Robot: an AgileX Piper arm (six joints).
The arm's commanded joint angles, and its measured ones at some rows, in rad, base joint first. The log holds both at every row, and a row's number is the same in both.
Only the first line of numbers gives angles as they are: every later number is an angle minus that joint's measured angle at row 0.
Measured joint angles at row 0: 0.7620 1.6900 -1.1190 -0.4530 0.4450 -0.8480
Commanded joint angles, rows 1 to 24: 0.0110 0.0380 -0.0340 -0.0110 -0.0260 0.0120; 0.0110 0.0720 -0.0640 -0.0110 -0.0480 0.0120; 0.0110 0.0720 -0.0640 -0.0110 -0.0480 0.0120; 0.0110 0.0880 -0.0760 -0.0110 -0.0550 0.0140; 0.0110 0.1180 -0.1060 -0.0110 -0.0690 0.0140; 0.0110 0.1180 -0.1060 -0.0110 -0.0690 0.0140; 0.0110 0.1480 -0.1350 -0.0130 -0.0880 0.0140; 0.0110 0.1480 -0.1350 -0.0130 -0.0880 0.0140; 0.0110 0.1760 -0.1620 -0.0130 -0.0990 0.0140; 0.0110 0.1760 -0.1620 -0.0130 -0.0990 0.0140; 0.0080 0.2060 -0.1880 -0.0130 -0.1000 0.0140; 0.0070 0.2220 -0.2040 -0.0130 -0.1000 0.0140; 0.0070 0.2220 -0.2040 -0.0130 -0.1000 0.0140; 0.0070 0.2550 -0.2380 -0.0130 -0.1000 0.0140; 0.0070 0.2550 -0.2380 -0.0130 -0.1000 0.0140; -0.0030 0.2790 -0.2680 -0.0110 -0.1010 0.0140; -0.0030 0.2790 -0.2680 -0.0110 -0.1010 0.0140; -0.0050 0.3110 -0.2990 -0.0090 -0.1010 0.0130; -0.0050 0.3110 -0.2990 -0.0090 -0.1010 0.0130; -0.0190 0.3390 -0.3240 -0.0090 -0.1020 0.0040; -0.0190 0.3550 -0.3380 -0.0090 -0.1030 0.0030; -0.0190 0.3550 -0.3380 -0.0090 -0.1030 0.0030; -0.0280 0.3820 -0.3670 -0.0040 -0.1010 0.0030; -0.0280 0.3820 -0.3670 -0.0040 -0.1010 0.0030
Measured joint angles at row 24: -0.0150 0.3490 -0.3310 -0.0030 -0.0930 0.0010
